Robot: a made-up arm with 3 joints. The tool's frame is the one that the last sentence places. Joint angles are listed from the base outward.
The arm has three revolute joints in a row. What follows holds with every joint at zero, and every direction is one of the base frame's. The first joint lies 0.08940 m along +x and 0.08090 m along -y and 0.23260 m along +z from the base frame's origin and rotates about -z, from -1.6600 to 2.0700 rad. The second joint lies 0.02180 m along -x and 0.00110 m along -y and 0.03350 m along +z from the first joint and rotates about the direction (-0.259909, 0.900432, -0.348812), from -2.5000 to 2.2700 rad. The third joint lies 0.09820 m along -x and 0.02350 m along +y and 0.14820 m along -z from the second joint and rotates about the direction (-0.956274, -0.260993, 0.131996), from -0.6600 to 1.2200 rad. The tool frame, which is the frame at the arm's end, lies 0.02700 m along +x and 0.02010 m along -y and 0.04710 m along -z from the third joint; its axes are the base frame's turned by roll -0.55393, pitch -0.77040 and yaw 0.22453 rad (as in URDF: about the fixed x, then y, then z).
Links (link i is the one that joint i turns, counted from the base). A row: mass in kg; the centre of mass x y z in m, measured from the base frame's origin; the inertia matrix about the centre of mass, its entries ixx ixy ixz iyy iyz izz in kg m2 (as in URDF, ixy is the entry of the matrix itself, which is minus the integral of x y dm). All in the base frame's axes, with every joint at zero. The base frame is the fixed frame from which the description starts. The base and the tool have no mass.
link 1: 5.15; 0.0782 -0.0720 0.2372; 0.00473 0 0 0.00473 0 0.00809
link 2: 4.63; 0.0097 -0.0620 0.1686; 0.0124 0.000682 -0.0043 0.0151 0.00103 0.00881
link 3: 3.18; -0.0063 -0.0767 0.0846; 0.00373 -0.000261 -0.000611 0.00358 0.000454 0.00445
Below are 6 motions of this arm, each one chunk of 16 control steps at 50 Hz.
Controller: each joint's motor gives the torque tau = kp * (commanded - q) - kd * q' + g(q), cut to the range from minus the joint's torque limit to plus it. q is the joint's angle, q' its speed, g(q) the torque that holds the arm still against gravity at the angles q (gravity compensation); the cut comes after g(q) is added. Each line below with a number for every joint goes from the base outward.
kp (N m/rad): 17 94 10
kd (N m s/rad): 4 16 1.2
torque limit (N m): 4.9 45 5.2
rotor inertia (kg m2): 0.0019 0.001 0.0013
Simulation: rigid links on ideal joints. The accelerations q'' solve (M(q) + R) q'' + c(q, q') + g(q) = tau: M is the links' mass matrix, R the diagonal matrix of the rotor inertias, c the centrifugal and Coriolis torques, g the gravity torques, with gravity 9.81 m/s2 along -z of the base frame. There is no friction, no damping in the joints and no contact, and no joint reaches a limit. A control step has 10 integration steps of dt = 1/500 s. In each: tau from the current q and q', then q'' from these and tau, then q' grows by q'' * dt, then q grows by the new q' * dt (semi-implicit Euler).
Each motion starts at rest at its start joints. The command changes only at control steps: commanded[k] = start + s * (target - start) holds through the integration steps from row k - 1 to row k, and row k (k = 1, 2, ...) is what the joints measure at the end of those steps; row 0 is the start. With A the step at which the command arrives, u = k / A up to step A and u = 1 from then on. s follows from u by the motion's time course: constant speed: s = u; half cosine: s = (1 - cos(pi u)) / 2; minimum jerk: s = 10 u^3 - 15 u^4 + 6 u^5; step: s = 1 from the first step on.
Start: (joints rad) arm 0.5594 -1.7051 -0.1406
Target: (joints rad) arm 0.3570 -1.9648 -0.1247
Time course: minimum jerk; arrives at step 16
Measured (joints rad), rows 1 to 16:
1: 0.5594 -1.7051 -0.1406
2: 0.5593 -1.7055 -0.1405
3: 0.5591 -1.7065 -0.1403
4: 0.5585 -1.7088 -0.1398
5: 0.5573 -1.7129 -0.1390
6: 0.5551 -1.7192 -0.1379
7: 0.5518 -1.7278 -0.1365
8: 0.5473 -1.7388 -0.1349
9: 0.5413 -1.7520 -0.1333
10: 0.5339 -1.7671 -0.1317
11: 0.5253 -1.7835 -0.1301
12: 0.5157 -1.8005 -0.1288
13: 0.5052 -1.8174 -0.1278
14: 0.4942 -1.8337 -0.1271
15: 0.4831 -1.8488 -0.1267
16: 0.4721 -1.8623 -0.1266

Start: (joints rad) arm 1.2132 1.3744 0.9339
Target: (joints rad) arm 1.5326 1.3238 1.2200
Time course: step
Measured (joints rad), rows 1 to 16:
1: 1.2197 1.3680 0.9682
2: 1.2322 1.3618 1.0079
3: 1.2484 1.3567 1.0418
4: 1.2668 1.3526 1.0702
5: 1.2864 1.3491 1.0941
6: 1.3063 1.3462 1.1142
7: 1.3260 1.3437 1.1310
8: 1.3449 1.3416 1.1453
9: 1.3629 1.3398 1.1573
10: 1.3797 1.3382 1.1674
11: 1.3953 1.3368 1.1760
12: 1.4096 1.3356 1.1832
13: 1.4227 1.3345 1.1893
14: 1.4345 1.3335 1.1944
15: 1.4453 1.3327 1.1987
16: 1.4550 1.3319 1.2023

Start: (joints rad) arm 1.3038 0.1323 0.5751
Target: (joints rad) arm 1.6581 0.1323 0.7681
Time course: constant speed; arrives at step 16
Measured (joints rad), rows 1 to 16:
1: 1.3045 0.1323 0.5767
2: 1.3065 0.1323 0.5800
3: 1.3101 0.1323 0.5848
4: 1.3152 0.1323 0.5907
5: 1.3217 0.1323 0.5977
6: 1.3297 0.1323 0.6054
7: 1.3389 0.1323 0.6138
8: 1.3493 0.1323 0.6228
9: 1.3608 0.1324 0.6323
10: 1.3732 0.1324 0.6421
11: 1.3865 0.1324 0.6523
12: 1.4006 0.1325 0.6628
13: 1.4155 0.1325 0.6735
14: 1.4310 0.1325 0.6844
15: 1.4472 0.1326 0.6955
16: 1.4639 0.1326 0.7068

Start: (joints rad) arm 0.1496 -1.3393 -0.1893
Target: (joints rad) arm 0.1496 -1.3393 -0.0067
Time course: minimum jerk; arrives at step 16
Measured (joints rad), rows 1 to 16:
1: 0.1496 -1.3393 -0.1893
2: 0.1496 -1.3393 -0.1889
3: 0.1495 -1.3393 -0.1878
4: 0.1493 -1.3393 -0.1854
5: 0.1490 -1.3393 -0.1814
6: 0.1487 -1.3393 -0.1753
7: 0.1484 -1.3393 -0.1672
8: 0.1481 -1.3393 -0.1571
9: 0.1479 -1.3393 -0.1451
10: 0.1477 -1.3393 -0.1318
11: 0.1477 -1.3393 -0.1178
12: 0.1478 -1.3393 -0.1036
13: 0.1480 -1.3393 -0.0898
14: 0.1482 -1.3393 -0.0771
15: 0.1486 -1.3393 -0.0659
16: 0.1490 -1.3393 -0.0563

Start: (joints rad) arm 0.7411 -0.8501 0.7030
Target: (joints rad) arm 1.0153 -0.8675 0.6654
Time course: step
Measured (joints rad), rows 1 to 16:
1: 0.7570 -0.8505 0.6971
2: 0.7780 -0.8523 0.6919
3: 0.7978 -0.8541 0.6876
4: 0.8161 -0.8558 0.6840
5: 0.8329 -0.8573 0.6811
6: 0.8483 -0.8586 0.6786
7: 0.8623 -0.8597 0.6765
8: 0.8752 -0.8607 0.6748
9: 0.8870 -0.8615 0.6733
10: 0.8979 -0.8623 0.6721
11: 0.9078 -0.8630 0.6710
12: 0.9168 -0.8635 0.6702
13: 0.9251 -0.8641 0.6695
14: 0.9327 -0.8645 0.6689
15: 0.9397 -0.8649 0.6683
16: 0.9461 -0.8652 0.6679

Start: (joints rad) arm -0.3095 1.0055 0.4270
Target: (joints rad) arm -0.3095 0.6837 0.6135
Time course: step
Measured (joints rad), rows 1 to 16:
1: -0.3033 0.9793 0.4554
2: -0.2984 0.9463 0.4798
3: -0.2962 0.9162 0.4995
4: -0.2959 0.8894 0.5163
5: -0.2969 0.8657 0.5308
6: -0.2985 0.8446 0.5433
7: -0.3006 0.8259 0.5540
8: -0.3027 0.8094 0.5631
9: -0.3047 0.7948 0.5709
10: -0.3066 0.7819 0.5775
11: -0.3083 0.7704 0.5831
12: -0.3097 0.7603 0.5878
13: -0.3108 0.7514 0.5918
14: -0.3118 0.7435 0.5952
15: -0.3125 0.7366 0.5980
16: -0.3130 0.7304 0.6004

